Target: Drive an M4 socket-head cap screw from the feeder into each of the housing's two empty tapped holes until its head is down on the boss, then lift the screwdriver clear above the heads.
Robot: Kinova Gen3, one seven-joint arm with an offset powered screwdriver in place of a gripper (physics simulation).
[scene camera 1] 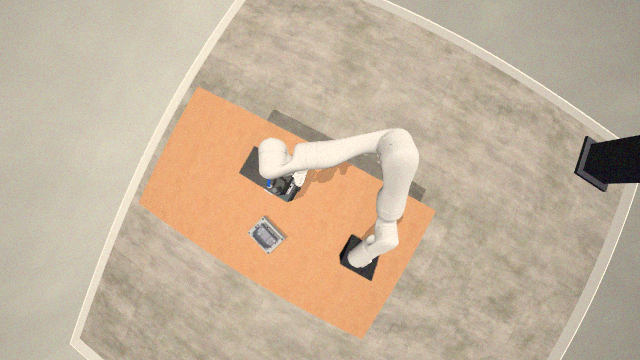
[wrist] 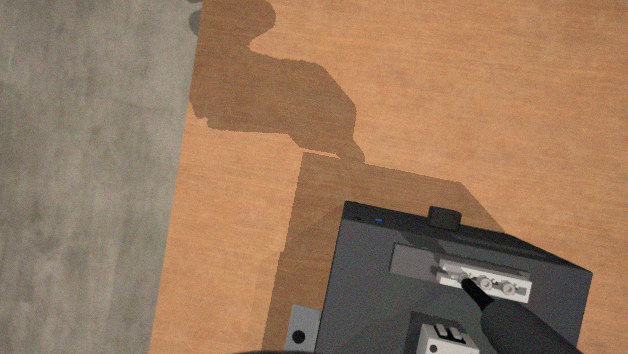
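The dark screw feeder (scene camera 1: 248,167) (wrist: 360,270) stands near the table edge. Its pale pick-up rail (wrist: 525,294) shows two screw heads, one (wrist: 485,283) beside the screwdriver tip and another (wrist: 508,288) farther right. My screwdriver (wrist: 466,283) has its black tip over the rail's left part, at or just above the first screw place. The tip covers part of that place, so whether it touches or holds a screw cannot be told. The grey housing (scene camera 1: 266,235) lies apart from the feeder in the scene view; its tapped holes are too small to make out. It does not show in the wrist view.
The arm (scene camera 1: 340,152) reaches over the orange table (scene camera 1: 200,210) (wrist: 450,100) from its black base plate (scene camera 1: 367,272). A pale block (wrist: 425,345) stands on the feeder near the screwdriver. A grey tab (wrist: 306,320) sticks out from the feeder's left side.
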